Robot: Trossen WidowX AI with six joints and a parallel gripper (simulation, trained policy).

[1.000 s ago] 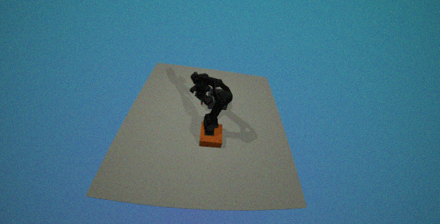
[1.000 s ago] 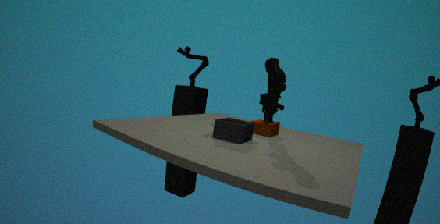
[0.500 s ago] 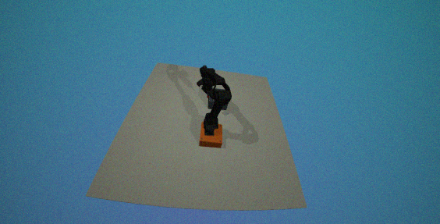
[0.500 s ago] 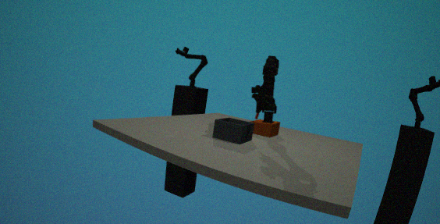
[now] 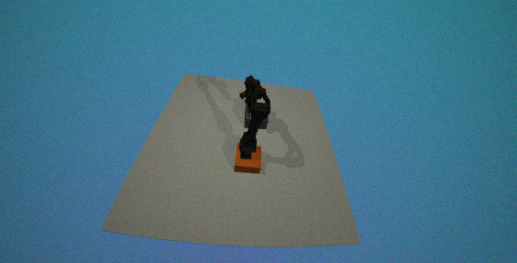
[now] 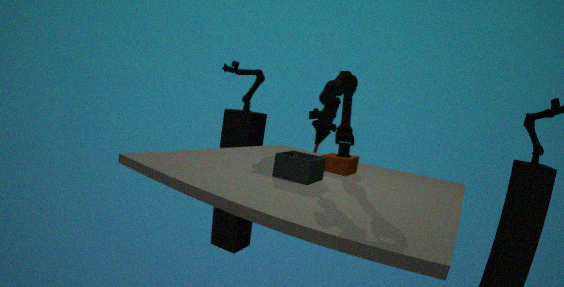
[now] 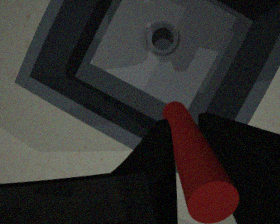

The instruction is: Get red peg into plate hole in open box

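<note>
My gripper tip is now 1 cm below the red peg. From my gripper tip the other things lie so: grey box 3 cm ahead, 4 cm to the right, 12 cm below.
</note>
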